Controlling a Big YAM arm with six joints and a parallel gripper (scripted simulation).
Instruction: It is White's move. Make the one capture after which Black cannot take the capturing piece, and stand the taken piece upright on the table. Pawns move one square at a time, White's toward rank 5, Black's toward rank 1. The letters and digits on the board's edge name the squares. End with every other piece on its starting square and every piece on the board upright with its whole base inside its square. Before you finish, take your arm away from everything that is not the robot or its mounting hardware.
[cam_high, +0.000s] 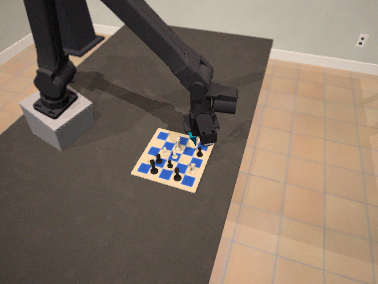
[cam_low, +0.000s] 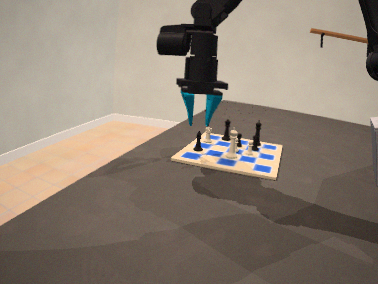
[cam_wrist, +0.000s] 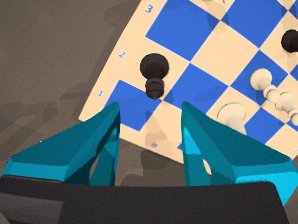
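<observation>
The tall white piece is 8 cm behind my hand and 3 cm below it. Also, from my hand: blue-and-cream chessboard 8 cm behind, 4 cm to the right, 7 cm below; then tall black piece 11 cm behind, 12 cm to the right, 3 cm below.
</observation>
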